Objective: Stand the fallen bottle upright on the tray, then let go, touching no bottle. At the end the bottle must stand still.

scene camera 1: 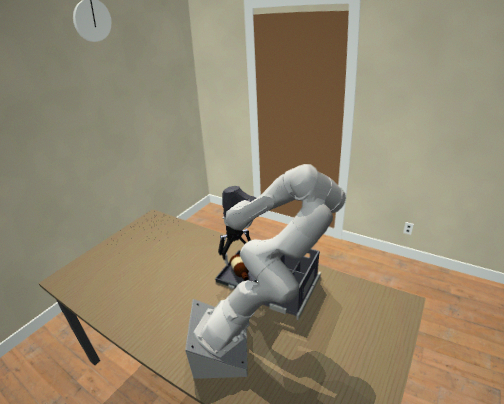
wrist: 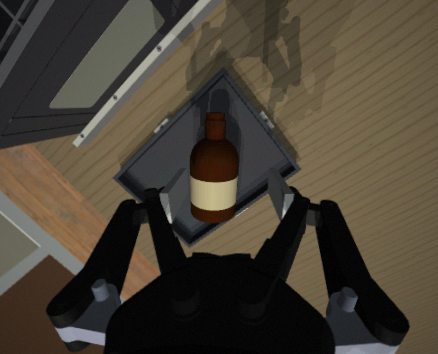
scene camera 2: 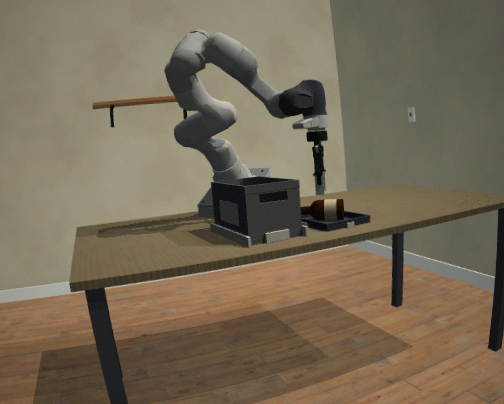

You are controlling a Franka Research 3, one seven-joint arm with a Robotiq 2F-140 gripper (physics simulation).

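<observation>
The brown bottle with a cream label lies on its side on the dark square tray. In the wrist view its neck points up the picture, toward one tray corner, and its base is nearer the gripper. My gripper is open and empty, pointing down above the bottle. In the wrist view its two fingertips appear on either side of the label, with a gap on each side. The arm hides part of the tray in scene camera 1.
A dark grey crate with inner dividers stands beside the tray, on the side of the bottle's neck in scene camera 2. Light strips edge its foot. Small light clips sit along the tray's sides.
</observation>
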